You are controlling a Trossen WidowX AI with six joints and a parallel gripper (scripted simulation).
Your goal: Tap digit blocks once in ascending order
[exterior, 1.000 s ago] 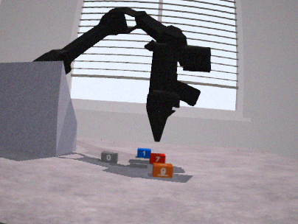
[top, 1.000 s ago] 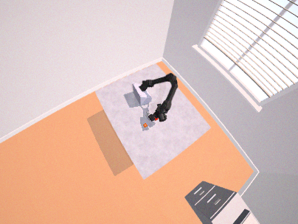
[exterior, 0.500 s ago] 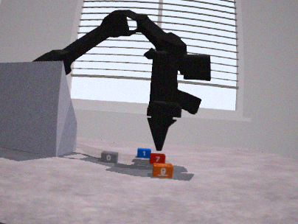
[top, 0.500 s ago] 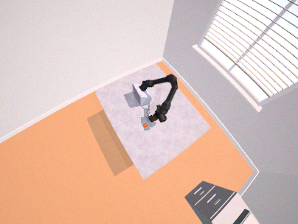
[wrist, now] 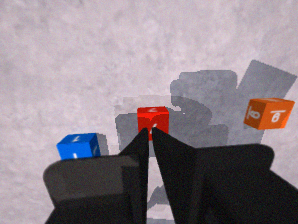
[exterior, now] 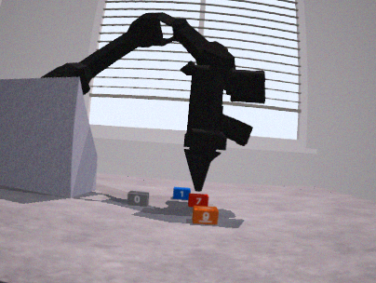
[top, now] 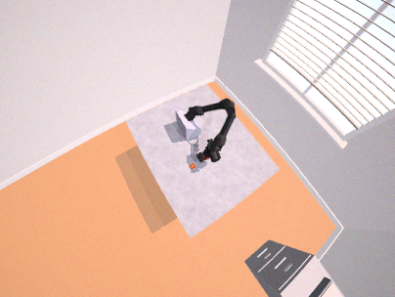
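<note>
The red block lies 20 mm below my gripper tip. Also, from my gripper tip: orange block: 140 mm to the right, 20 mm below; blue block: 20 mm behind, 80 mm to the left, 20 mm below; grey block: 100 mm behind, 30 mm to the right, 20 mm below.
</note>
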